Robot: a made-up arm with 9 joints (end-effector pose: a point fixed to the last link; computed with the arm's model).
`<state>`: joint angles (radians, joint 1 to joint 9).
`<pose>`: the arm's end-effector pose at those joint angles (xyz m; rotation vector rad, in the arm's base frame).
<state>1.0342 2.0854 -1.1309 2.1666 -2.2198 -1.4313 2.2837 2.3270 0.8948</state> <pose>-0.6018 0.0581 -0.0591 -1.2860 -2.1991 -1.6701</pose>
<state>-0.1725 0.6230 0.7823 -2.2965 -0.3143 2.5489 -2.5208 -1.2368 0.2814</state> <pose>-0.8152 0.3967 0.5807 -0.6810 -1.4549 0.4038</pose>
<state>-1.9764 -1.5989 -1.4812 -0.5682 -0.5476 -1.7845 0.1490 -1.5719 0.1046</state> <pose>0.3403 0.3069 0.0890 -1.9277 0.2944 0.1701</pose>
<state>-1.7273 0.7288 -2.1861 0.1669 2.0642 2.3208 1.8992 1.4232 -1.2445</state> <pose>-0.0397 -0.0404 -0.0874 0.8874 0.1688 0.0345</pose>
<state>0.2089 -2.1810 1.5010 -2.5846 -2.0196 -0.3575 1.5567 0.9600 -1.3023</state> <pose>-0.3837 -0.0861 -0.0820 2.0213 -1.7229 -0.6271</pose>
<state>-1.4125 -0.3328 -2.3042 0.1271 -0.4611 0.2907 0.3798 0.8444 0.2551</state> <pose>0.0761 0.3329 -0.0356 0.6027 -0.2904 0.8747</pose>
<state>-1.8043 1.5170 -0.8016 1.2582 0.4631 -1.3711 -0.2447 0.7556 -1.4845</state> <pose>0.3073 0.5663 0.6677 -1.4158 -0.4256 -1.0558</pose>
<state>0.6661 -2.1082 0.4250 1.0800 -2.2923 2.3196 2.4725 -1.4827 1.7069</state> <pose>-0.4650 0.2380 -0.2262 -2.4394 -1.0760 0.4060</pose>
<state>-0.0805 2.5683 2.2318 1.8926 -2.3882 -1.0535 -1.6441 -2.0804 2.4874</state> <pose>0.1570 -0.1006 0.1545 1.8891 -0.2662 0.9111</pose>
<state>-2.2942 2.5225 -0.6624 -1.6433 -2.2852 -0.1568 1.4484 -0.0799 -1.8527</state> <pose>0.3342 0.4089 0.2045 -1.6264 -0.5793 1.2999</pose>
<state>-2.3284 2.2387 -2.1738 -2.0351 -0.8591 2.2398 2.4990 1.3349 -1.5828</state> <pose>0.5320 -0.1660 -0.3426 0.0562 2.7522 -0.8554</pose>
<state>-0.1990 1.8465 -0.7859 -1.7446 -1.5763 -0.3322 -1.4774 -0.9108 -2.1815</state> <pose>-0.1397 -0.1171 -0.4466 1.7169 -0.4185 0.3942</pose>
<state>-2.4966 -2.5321 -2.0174 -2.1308 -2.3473 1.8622 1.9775 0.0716 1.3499</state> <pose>0.1214 0.1861 0.6137 0.3165 -0.5727 1.9365</pose>
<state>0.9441 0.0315 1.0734 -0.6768 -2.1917 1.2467 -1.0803 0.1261 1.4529</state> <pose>0.2215 0.0864 -0.4520 -2.3700 0.3870 0.5656</pose>
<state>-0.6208 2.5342 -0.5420 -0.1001 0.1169 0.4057 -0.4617 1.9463 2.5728</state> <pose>-0.2732 0.0843 0.2565 2.0606 -1.0822 -1.1294</pose>
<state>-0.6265 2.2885 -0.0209 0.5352 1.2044 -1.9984 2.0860 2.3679 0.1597</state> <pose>0.3406 0.3236 0.4482 2.8142 -0.8281 0.7200</pose>
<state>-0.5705 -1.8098 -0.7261 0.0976 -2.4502 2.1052 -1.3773 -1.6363 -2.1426</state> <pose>0.2912 0.6578 0.3279 0.0017 0.6544 0.7052</pose>
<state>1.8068 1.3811 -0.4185 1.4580 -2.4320 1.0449 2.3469 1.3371 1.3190</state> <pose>-0.3977 -0.0706 0.1408 -0.6934 -2.1224 -0.4257</pose>
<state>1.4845 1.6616 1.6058 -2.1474 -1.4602 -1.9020 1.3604 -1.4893 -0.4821</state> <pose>0.0764 -0.4561 -0.2816 2.6238 0.0485 -0.1151</pose>
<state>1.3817 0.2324 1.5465 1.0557 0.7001 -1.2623 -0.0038 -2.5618 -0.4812</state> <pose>-0.2723 0.1508 0.1619 -0.4953 0.2669 -0.0137</pose>
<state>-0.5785 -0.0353 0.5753 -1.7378 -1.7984 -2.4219 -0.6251 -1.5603 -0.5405</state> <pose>-0.3096 0.2174 0.4924 -0.2948 -0.7443 0.3717</pose>
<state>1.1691 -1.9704 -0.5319 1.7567 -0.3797 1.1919 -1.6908 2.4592 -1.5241</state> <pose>-0.5356 0.2283 -0.2392 -0.8215 0.1963 1.4430</pose>
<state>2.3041 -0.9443 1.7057 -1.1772 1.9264 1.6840 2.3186 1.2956 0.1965</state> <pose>-0.3628 -0.2932 0.3354 -0.3757 -0.3962 0.9442</pose>
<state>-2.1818 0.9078 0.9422 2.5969 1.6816 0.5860 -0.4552 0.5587 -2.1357</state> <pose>0.5590 0.2489 0.0550 2.3949 -0.0385 -1.7234</pose>
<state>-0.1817 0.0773 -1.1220 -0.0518 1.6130 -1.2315 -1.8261 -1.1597 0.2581</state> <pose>-0.4675 0.0009 0.5256 0.5391 0.0628 1.5391</pose>
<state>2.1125 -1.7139 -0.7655 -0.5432 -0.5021 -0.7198 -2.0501 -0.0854 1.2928</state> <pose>0.4612 0.3321 0.1297 1.4875 1.0904 0.6153</pose>
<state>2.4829 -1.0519 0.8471 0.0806 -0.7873 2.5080 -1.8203 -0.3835 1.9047</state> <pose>-0.8127 -0.3727 -0.2437 1.2445 -1.1053 -1.9828</pose>
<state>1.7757 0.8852 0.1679 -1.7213 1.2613 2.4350 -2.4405 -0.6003 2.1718</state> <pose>-0.2237 -0.9620 -0.1804 1.2972 1.4990 -1.1552</pose>
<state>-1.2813 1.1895 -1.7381 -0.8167 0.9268 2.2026 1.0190 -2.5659 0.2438</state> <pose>0.0444 0.4011 -0.4701 2.1076 0.4625 0.9934</pose>
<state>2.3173 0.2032 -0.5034 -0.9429 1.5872 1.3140 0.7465 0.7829 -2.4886</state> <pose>0.5382 -0.9224 0.0562 0.8018 -1.6077 0.0758</pose>
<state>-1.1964 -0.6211 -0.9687 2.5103 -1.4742 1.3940 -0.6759 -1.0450 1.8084</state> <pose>0.6688 0.9314 0.5196 -0.1371 0.3786 0.8711</pose>
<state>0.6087 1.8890 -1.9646 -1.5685 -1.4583 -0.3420 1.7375 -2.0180 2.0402</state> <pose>-0.8773 0.2779 0.3171 0.1970 0.5266 3.0099</pose>
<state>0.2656 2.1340 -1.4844 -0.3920 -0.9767 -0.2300 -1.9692 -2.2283 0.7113</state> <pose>-1.1974 0.0151 0.3539 -0.1667 -1.5778 0.4286</pose>
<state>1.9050 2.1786 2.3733 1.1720 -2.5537 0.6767 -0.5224 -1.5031 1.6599</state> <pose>-0.0948 0.2094 0.3149 -1.3704 -1.3880 -1.5788</pose>
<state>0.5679 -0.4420 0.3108 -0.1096 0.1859 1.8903 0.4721 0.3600 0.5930</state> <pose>-0.1733 0.4824 -0.5894 -1.5319 -0.3805 0.2420</pose>
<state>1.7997 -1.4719 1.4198 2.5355 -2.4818 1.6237 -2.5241 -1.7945 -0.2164</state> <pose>0.1871 -0.6311 0.3799 0.7093 -0.0371 0.0829</pose>
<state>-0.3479 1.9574 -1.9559 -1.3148 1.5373 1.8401 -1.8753 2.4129 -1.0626</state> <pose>-0.2497 -0.0996 -0.2398 -2.6268 0.9078 -0.3922</pose>
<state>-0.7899 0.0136 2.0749 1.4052 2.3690 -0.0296 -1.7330 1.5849 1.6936</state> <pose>0.1797 0.1427 0.0604 -0.6679 1.5847 -1.3916</pose>
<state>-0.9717 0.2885 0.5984 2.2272 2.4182 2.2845 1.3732 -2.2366 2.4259</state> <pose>0.2416 0.8254 -0.2675 -0.3714 1.5986 0.2765</pose>
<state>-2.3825 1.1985 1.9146 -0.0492 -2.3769 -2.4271 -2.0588 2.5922 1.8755</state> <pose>0.2890 -0.1961 -0.0172 -2.0404 2.0401 -1.2185</pose>
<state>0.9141 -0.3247 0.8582 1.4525 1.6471 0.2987 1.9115 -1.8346 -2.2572</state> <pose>-0.9537 0.4749 0.2229 -1.5068 -1.2121 -0.6462</pose>
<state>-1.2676 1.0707 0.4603 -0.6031 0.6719 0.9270 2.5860 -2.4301 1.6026</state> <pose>-0.3206 0.8290 0.5032 -0.1638 -1.3305 1.1450</pose>
